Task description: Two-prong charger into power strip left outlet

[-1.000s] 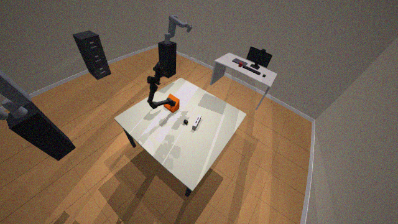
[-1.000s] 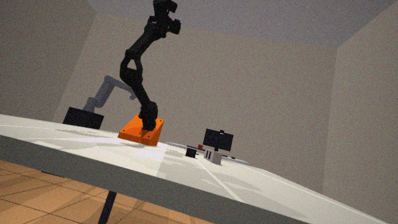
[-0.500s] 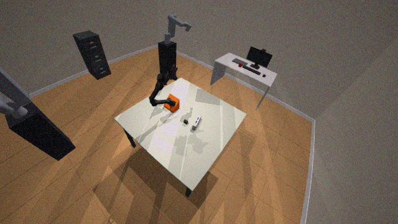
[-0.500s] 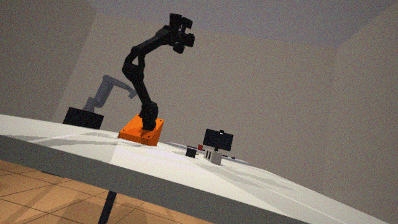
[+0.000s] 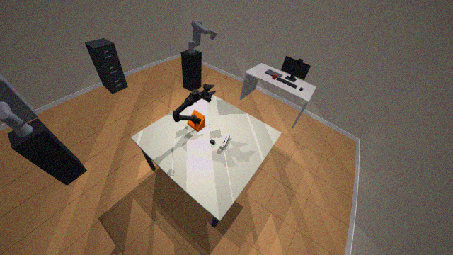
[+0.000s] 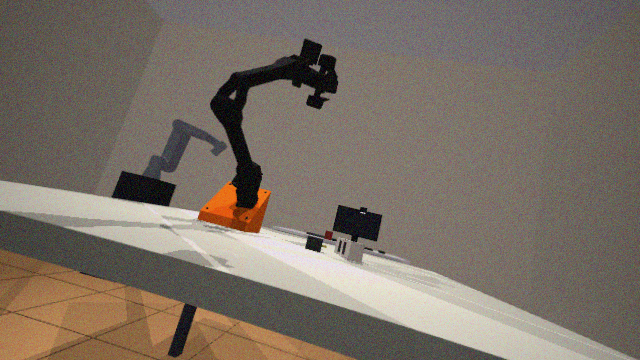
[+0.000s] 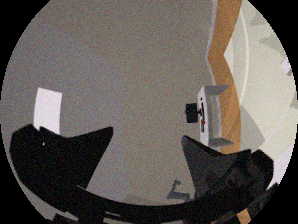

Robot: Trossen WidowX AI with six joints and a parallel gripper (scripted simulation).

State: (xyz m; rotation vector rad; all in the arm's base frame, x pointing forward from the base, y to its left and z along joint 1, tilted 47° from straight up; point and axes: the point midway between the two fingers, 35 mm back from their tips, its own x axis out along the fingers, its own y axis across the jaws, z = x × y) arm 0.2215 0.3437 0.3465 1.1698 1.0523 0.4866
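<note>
My gripper tip is 100 mm short of the two-prong charger, 110 mm to the left of it and 600 mm above it.
</note>
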